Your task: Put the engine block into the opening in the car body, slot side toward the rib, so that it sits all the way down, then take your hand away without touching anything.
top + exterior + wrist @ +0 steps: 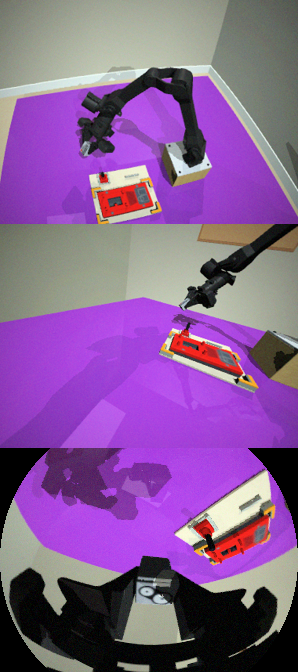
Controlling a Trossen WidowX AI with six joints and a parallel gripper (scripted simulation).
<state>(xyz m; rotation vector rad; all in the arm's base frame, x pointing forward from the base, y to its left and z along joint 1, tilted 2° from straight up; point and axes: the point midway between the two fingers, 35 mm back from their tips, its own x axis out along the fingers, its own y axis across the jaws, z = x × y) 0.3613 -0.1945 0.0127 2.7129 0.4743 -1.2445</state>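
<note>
Right now my gripper tip is 30 mm past the red-and-black post, 90 mm to the right of it and 70 mm above it. Also, from my gripper tip: dark grey engine block (10 mm behind, 10 mm above).
</note>
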